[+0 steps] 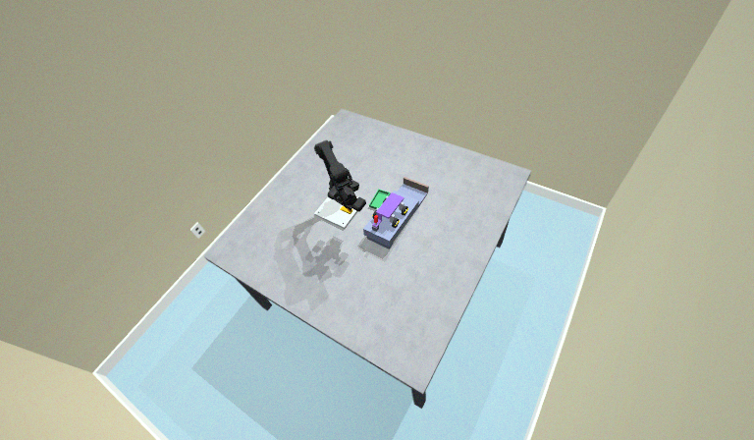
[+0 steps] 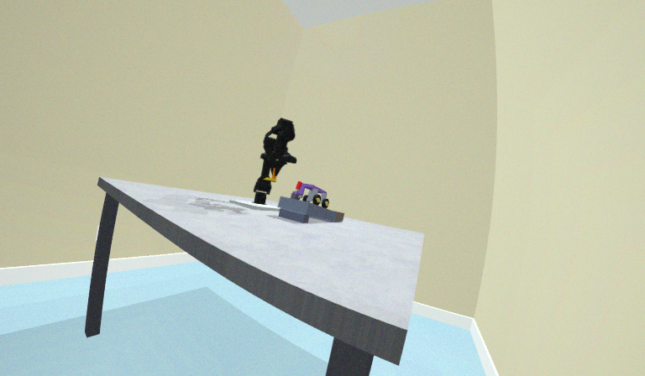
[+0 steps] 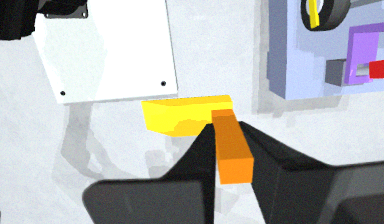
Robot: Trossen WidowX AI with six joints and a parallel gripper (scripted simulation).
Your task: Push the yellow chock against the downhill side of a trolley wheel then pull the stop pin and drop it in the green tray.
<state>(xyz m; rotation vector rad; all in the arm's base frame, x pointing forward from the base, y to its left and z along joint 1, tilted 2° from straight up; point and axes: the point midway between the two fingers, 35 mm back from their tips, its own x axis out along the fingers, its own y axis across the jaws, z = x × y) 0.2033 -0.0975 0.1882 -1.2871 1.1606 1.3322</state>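
Right now the stop pin is 13 cm ahead of my gripper tip, 4 cm to the left of it and 5 cm below it. Round my gripper tip: purple trolley: 13 cm ahead, 14 cm to the left, 6 cm below; yellow chock: 2 cm behind, 1 cm below; pale blue ramp: 13 cm ahead, 15 cm to the left, 13 cm below.
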